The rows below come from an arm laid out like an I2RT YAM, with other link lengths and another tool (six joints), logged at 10 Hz.
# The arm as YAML. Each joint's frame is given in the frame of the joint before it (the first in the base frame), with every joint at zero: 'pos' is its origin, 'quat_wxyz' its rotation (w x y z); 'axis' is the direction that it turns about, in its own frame. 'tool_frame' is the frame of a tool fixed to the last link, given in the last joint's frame.
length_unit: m
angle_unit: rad
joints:
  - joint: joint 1
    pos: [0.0, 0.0, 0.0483]
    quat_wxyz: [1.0, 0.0, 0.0, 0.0]
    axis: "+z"
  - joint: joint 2
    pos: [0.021, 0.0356, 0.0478]
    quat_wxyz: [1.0, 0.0, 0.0, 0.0]
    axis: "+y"
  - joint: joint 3
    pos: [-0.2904, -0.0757, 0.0]
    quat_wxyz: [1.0, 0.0, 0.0, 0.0]
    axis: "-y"
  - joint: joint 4
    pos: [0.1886, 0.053, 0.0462]
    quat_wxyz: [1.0, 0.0, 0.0, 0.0]
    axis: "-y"
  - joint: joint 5
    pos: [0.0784, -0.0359, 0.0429]
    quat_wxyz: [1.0, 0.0, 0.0, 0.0]
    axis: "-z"
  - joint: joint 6
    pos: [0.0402, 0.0, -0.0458]
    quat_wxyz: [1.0, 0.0, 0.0, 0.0]
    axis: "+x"
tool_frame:
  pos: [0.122, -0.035, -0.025]
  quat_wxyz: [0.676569, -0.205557, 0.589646, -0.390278]
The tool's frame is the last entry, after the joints.
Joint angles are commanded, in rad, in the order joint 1, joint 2, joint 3, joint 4, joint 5, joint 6. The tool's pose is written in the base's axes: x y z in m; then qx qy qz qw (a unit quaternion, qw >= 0). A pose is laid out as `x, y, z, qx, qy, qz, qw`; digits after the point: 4 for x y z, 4 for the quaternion.
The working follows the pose.
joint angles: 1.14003, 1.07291, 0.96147, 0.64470, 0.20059, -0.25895
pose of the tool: 0.2037, 0.2163, 0.4772, -0.2827, 0.2752, -0.0897, 0.9145
Where each joint sits with the arm in this pose, in the base's axes (m; each line is computed from the numbers above, not from the rounded line before):
joint 1: 0.0000 0.0000 0.0483
joint 2: -0.0236 0.0339 0.0961
joint 3: -0.0127 -0.1237 0.3512
joint 4: 0.0195 0.0734 0.3762
joint 5: 0.0713 0.1000 0.4530
joint 6: 0.1024 0.1486 0.4336
the tool: 0.2037 0.2163 0.4772

